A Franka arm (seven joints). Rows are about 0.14 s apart.
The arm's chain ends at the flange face. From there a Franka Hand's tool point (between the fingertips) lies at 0.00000 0.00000 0.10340 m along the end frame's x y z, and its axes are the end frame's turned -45 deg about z.
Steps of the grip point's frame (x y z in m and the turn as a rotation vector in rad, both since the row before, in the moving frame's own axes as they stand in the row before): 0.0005, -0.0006, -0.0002, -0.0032, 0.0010, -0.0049; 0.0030, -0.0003, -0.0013, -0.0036, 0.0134, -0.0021; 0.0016, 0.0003, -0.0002, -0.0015, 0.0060, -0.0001; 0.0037, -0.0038, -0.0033, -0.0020, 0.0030, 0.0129; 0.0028, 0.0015, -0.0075, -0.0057, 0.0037, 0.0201; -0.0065, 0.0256, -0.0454, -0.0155, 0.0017, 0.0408; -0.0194, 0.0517, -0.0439, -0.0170, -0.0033, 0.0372; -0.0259, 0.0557, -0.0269, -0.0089, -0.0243, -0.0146
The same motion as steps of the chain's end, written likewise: -0.0004, -0.0009, -0.0002, -0.0016, 0.0030, -0.0049; 0.0007, -0.0016, -0.0013, 0.0069, 0.0120, -0.0021; 0.0008, -0.0006, -0.0002, 0.0032, 0.0053, -0.0001; -0.0004, -0.0052, -0.0033, 0.0007, 0.0035, 0.0129; 0.0024, -0.0011, -0.0075, -0.0014, 0.0066, 0.0201; 0.0123, 0.0217, -0.0454, -0.0098, 0.0122, 0.0408; 0.0219, 0.0488, -0.0439, -0.0144, 0.0097, 0.0372; 0.0222, 0.0553, -0.0269, -0.0235, -0.0109, -0.0146
